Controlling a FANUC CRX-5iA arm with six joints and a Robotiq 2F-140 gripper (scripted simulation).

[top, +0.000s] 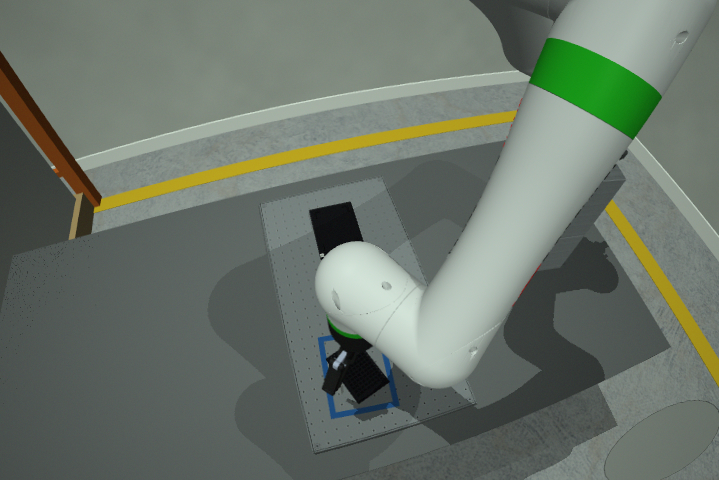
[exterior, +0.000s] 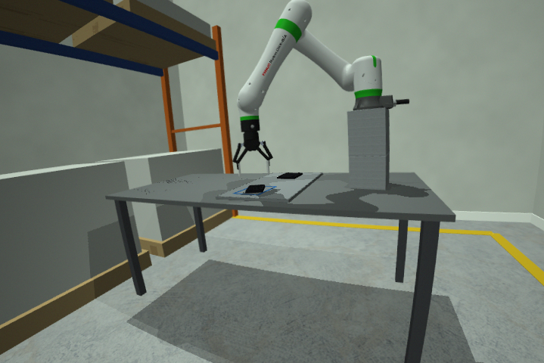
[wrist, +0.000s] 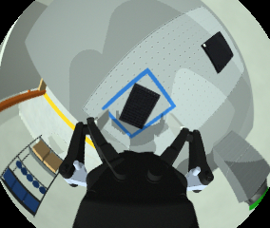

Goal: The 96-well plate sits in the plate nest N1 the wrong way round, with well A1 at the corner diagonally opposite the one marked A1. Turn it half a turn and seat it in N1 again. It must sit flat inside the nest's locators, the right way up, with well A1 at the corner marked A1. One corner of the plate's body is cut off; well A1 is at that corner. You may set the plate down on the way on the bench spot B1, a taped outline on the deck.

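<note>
The black 96-well plate lies 80 mm below my hand. Also, from my hand: black plate nest N1: 90 mm behind, 380 mm to the right, 80 mm below; white A1 mark: 30 mm behind, 310 mm to the right, 80 mm below.
</note>
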